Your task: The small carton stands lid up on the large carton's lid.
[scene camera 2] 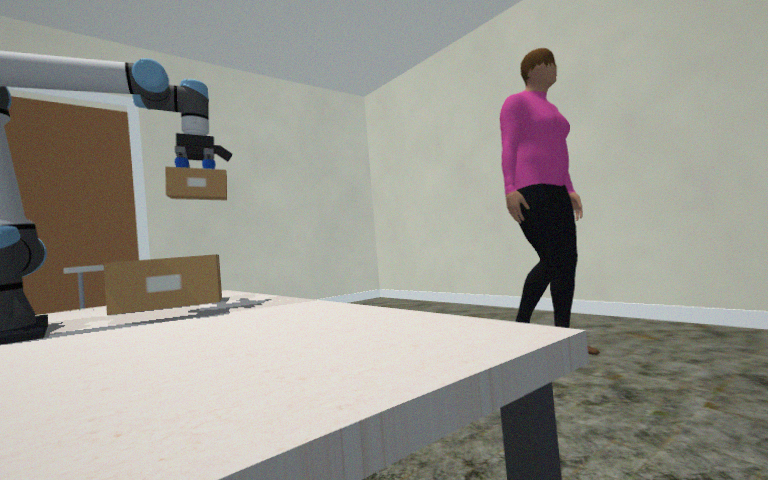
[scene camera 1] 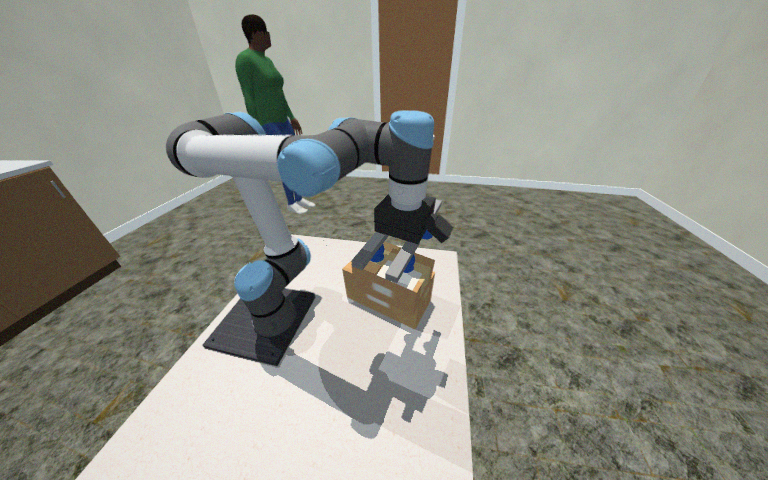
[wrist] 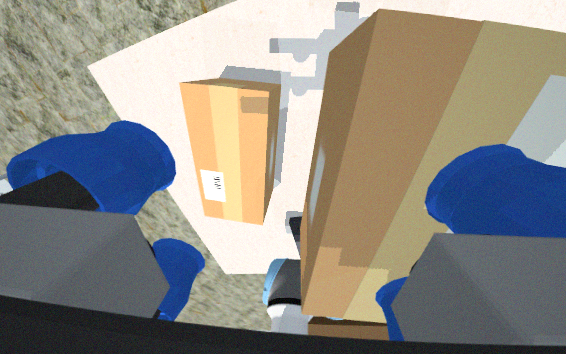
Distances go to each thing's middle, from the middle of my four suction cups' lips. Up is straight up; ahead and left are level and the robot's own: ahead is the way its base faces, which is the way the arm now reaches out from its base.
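I see the small carton (scene camera 1: 405, 295), and counted from my suction cup it is 60 mm to the right of it, 20 mm behind it and 50 mm below it. The large carton (scene camera 2: 130, 286) is 170 mm to the left of my suction cup and 60 mm behind it, and it is 330 mm below it.
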